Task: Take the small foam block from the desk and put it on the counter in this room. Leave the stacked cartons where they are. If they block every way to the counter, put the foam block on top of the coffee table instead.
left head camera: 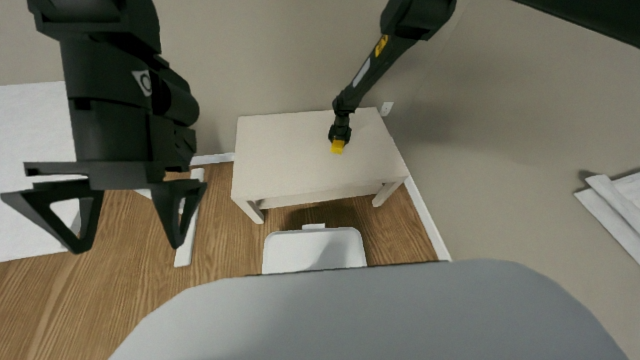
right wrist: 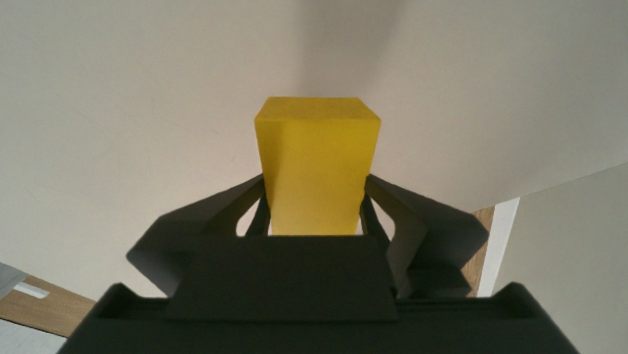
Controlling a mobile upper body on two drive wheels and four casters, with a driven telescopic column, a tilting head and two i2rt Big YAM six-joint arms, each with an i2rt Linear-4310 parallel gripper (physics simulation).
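Places are measured from the left arm's base along level axes (x ahead, y left, z up), in millimetres.
Where they show: left gripper, fingertip midpoint: (left head camera: 132,249); right gripper, fingertip midpoint: (left head camera: 338,144) (right wrist: 315,176).
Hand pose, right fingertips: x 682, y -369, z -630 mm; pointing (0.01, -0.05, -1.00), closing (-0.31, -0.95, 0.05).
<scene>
Each offset is from my right fingertips to the top centre of the thing. Level surfaces: height alone.
The yellow foam block {dx +3, dy +0, dz +24 mm} (left head camera: 337,147) (right wrist: 320,145) is between the fingers of my right gripper (left head camera: 340,138) (right wrist: 315,176), which is shut on it. The block is over a low beige table (left head camera: 285,160) (right wrist: 125,125) that looks like the coffee table; whether it touches the top cannot be told. My left gripper (left head camera: 126,247) is open and empty at the left of the head view, well left of that table. A white surface {dz +204 mm} (left head camera: 30,150) at the left edge may be the desk. The counter and the stacked cartons cannot be made out in these views.
Walls (left head camera: 280,60) (left head camera: 480,165) meet behind the beige table, with an outlet {dx +423, dy -414, dz -59 mm} (left head camera: 386,108) near its back right corner. A white strip (left head camera: 185,250) is left of the table. A white base part (left head camera: 314,250) is before it. White flat pieces (left head camera: 615,205) show at the right edge.
</scene>
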